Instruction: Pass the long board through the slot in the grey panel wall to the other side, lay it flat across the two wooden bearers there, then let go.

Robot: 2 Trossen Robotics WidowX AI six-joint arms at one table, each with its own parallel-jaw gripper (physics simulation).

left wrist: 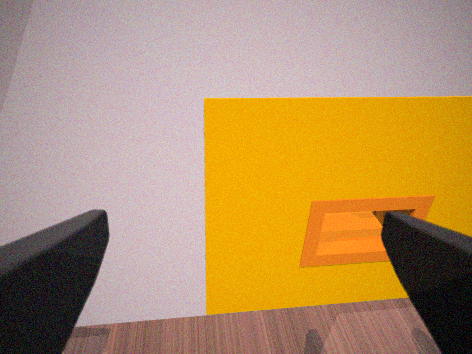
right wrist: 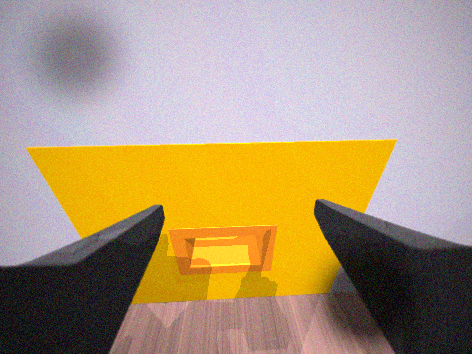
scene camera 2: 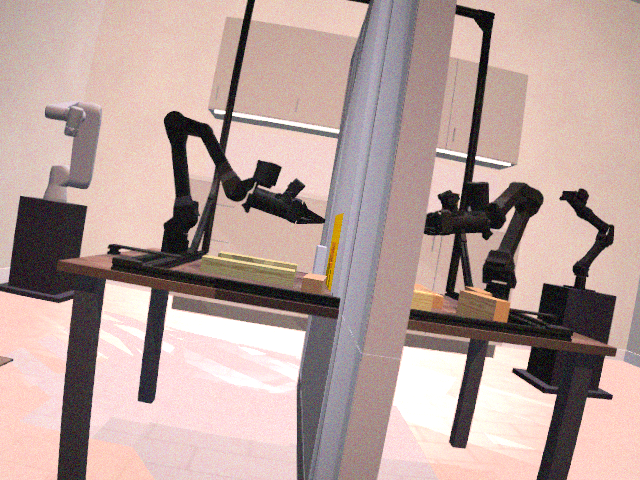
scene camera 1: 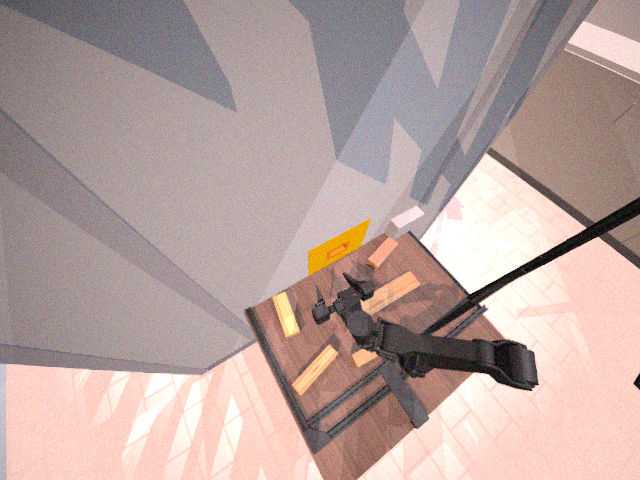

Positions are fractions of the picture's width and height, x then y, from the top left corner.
Labels:
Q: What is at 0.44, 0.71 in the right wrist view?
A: An orange-framed slot.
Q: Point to a grey panel wall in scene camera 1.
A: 0.27, 0.36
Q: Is the right gripper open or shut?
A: Open.

